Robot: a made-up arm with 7 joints. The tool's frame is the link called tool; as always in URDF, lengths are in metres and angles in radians.
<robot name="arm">
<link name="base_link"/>
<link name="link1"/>
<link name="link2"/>
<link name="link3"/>
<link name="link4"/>
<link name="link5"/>
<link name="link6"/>
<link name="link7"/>
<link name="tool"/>
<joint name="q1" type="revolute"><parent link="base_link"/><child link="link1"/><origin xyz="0.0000 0.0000 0.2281" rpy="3.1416 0.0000 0.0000"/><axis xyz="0 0 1"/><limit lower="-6.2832" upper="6.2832" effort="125" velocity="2.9"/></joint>
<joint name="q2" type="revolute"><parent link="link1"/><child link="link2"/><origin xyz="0.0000 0.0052 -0.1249" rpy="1.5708 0.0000 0.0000"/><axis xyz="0 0 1"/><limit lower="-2.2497" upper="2.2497" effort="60" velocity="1.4"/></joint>
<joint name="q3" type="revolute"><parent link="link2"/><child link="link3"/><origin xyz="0.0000 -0.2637 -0.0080" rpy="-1.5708 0.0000 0.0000"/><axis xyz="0 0 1"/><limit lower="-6.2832" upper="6.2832" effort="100" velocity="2.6"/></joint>
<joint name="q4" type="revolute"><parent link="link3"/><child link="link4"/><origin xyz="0.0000 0.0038 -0.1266" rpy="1.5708 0.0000 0.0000"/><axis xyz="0 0 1"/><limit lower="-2.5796" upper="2.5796" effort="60" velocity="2.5"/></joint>
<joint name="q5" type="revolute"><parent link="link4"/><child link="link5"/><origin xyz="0.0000 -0.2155 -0.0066" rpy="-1.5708 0.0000 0.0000"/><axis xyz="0 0 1"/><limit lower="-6.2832" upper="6.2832" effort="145" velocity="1.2"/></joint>
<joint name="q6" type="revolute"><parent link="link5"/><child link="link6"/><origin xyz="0.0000 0.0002 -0.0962" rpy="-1.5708 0.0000 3.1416"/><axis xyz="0 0 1"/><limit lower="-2.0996" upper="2.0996" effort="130" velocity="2.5"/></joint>
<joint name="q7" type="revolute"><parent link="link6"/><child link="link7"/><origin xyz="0.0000 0.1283 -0.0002" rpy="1.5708 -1.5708 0.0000"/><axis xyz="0 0 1"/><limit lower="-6.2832" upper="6.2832" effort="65" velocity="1.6"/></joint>
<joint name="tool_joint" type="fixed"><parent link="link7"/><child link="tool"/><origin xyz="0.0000 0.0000 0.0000" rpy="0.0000 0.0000 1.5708"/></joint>
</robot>
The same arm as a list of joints. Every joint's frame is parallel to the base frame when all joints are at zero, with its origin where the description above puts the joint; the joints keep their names.
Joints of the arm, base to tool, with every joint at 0 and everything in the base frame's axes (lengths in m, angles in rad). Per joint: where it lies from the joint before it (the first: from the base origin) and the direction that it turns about. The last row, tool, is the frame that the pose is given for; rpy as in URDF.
q1: axis 0 0 -1 origin 0.0000 0.0000 0.2281
q2: axis 0 1 0 origin 0.0000 -0.0052 0.1249
q3: axis 0 0 -1 origin 0.0000 -0.0080 0.2637
q4: axis 0 1 0 origin 0.0000 -0.0038 0.1266
q5: axis 0 0 -1 origin 0.0000 -0.0066 0.2155
q6: axis 0 1 0 origin 0.0000 -0.0002 0.0962
q7: axis 0 0 -1 origin 0.0000 -0.0002 0.1283
tool: origin 0.0000 0.0000 0.0000 rpy -3.1416 0.0000 0.0000
Joint limits (rad, base to tool): -6.2832..6.2832 -2.2497..2.2497 -6.2832..6.2832 -2.5796..2.5796 -6.2832..6.2832 -2.0996..2.0996 -6.2832..6.2832

